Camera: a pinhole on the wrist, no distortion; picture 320 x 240 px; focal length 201.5 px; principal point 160.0 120.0 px. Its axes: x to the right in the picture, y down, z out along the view. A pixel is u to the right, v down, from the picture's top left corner.
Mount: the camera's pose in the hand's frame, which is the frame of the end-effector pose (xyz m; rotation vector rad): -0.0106 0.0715 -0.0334 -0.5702 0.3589 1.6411
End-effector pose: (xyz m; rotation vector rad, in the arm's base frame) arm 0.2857 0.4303 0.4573 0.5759 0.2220 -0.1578
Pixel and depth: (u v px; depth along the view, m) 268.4 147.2 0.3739
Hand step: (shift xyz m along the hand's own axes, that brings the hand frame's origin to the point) -0.1354 0.4321 0.1594
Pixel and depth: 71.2 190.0 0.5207
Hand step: -0.2537 0.1349 0.5082
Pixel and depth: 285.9 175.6 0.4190
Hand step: -0.2114 0.4967 0.1571
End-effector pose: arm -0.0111 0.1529 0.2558 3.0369 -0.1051 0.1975
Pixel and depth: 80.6 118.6 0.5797
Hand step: -0.0812 0.1959 0.5731
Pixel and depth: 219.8 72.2 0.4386
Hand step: 0.0119 0.4319 0.2662
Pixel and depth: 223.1 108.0 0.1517
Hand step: -0.0295 0.1941 0.0664
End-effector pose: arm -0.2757 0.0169 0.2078 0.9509 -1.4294 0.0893
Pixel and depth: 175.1 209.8 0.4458
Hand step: -0.2797 0.3094 0.2987
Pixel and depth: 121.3 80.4 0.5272
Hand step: 0.0153 0.2880 0.4680
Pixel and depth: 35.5 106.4 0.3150
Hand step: -0.0247 0.0836 0.3370
